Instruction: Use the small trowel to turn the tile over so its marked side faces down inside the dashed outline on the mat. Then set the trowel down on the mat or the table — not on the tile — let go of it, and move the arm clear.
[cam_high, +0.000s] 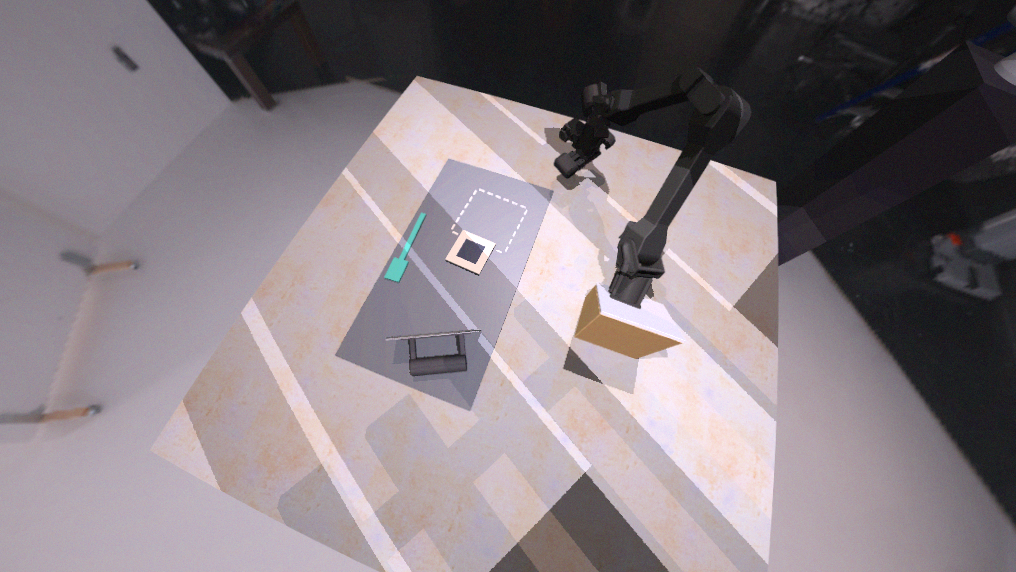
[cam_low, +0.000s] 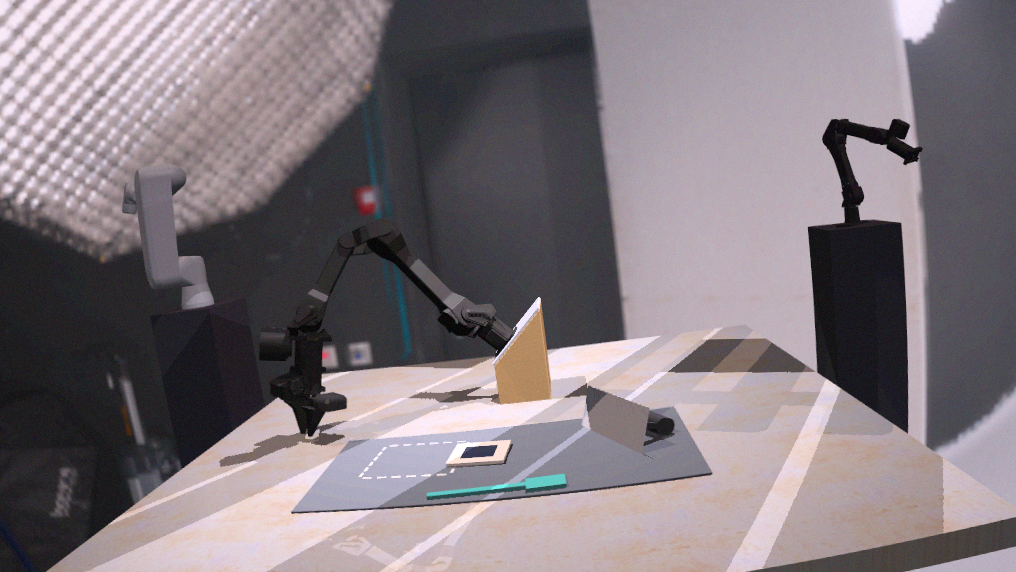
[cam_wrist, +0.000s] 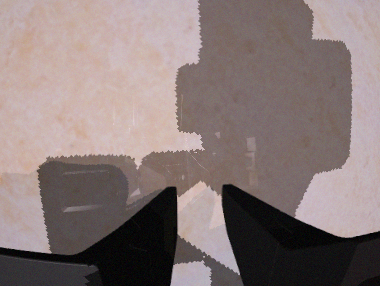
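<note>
My gripper tip is now 16 cm short of the tan square tile and 40 cm to the right of it. The rest, counted from my gripper tip: dark mat: 18 cm ahead, 44 cm to the left, 3 cm below; then teal trowel: 31 cm ahead, 48 cm to the left.
</note>
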